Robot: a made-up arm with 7 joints.
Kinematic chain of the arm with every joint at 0, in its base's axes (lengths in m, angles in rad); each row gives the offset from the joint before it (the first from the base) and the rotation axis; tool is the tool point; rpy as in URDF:
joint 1: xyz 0 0 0.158 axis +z
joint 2: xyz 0 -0.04 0.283 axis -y
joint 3: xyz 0 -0.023 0.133 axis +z
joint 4: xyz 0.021 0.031 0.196 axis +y
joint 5: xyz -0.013 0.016 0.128 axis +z
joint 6: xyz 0 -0.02 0.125 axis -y
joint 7: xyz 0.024 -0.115 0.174 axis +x
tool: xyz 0 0 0 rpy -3.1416 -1.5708 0
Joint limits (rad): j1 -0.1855..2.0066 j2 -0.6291..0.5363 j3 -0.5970..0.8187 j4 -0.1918..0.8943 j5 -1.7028..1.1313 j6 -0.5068..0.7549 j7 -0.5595..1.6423
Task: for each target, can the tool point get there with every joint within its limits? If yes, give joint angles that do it. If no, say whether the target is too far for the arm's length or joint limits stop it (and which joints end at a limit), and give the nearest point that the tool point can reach.
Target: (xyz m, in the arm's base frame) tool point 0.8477 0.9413 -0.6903
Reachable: no: too far | nearest point 0.4170 0.4630 0.5546 | short by 1.401 m
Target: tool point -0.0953 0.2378 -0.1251
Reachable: no: joint limits stop it (at a limit: joint 2, joint 4, joint 6) | nearest point -0.2277 0.5681 0.5548 | short by 0.767 m
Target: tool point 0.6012 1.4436 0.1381
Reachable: no: too far | nearest point 0.2493 0.5986 0.5868 | short by 1.019 m
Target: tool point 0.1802 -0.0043 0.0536
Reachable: no: joint limits stop it (at a limit: joint 2, joint 4, joint 6) | nearest point 0.6076 -0.0145 0.5577 | short by 0.661 m
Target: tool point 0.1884 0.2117 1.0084
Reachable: yes | joints 0.2353 0.2168 0.5177 0.8072 0.8455 -0.3818 0.8018
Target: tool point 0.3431 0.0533 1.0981
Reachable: yes | joints 0.4574 -0.1206 0.2352 0.5596 0.3726 0.4404 0.9602
